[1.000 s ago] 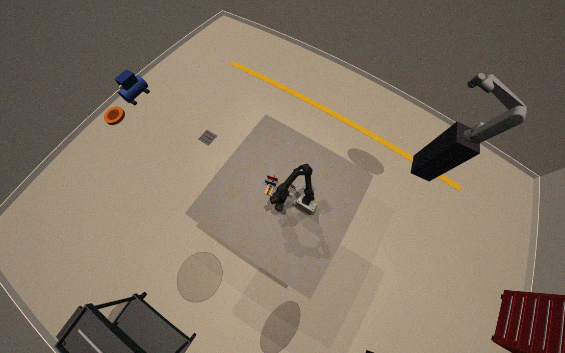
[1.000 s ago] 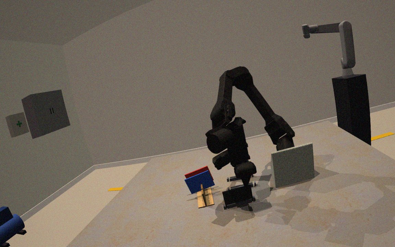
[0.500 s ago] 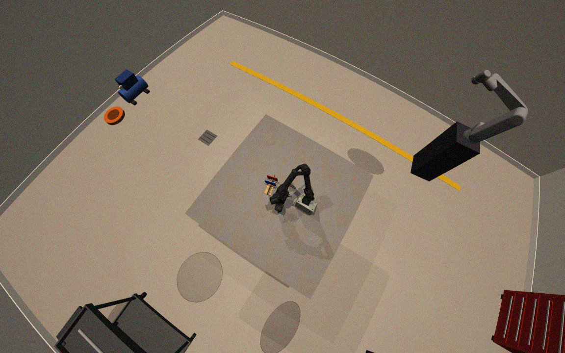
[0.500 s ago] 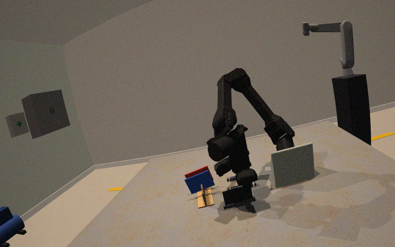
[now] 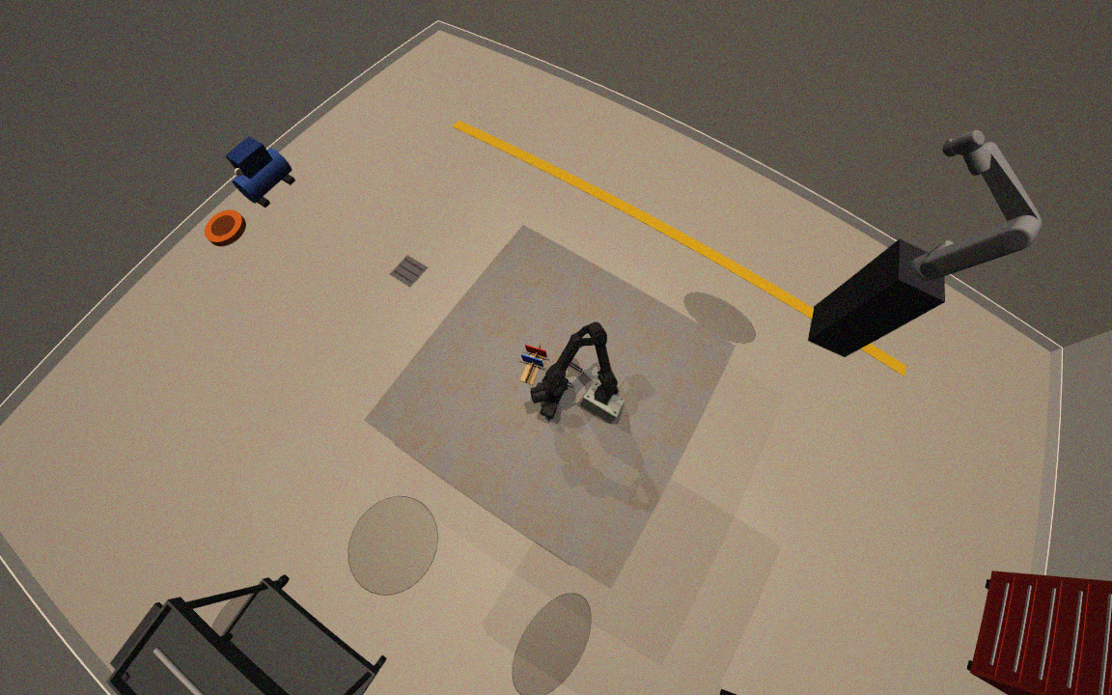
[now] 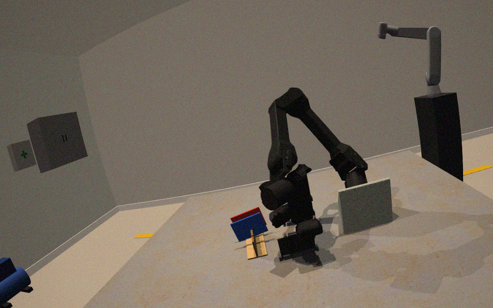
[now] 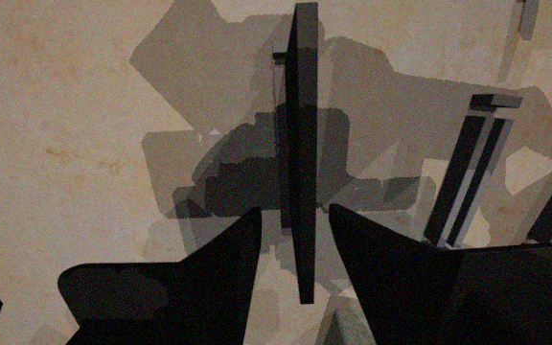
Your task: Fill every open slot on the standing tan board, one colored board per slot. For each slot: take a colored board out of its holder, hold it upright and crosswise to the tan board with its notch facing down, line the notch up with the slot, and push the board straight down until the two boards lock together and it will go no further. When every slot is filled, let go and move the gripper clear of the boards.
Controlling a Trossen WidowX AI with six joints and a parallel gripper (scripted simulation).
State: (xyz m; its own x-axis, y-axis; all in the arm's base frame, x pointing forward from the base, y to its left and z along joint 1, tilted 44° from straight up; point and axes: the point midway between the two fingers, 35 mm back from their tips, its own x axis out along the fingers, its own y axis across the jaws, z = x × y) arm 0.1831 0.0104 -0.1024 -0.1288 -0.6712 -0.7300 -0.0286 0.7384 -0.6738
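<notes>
My gripper tip is now 160 mm short of the blue board, 130 mm to the left of it and 30 mm below it. Also, from my gripper tip: tan board 160 mm ahead, 130 mm to the right; red board 160 mm ahead, 180 mm to the right, 30 mm above; black board 30 mm ahead.
</notes>
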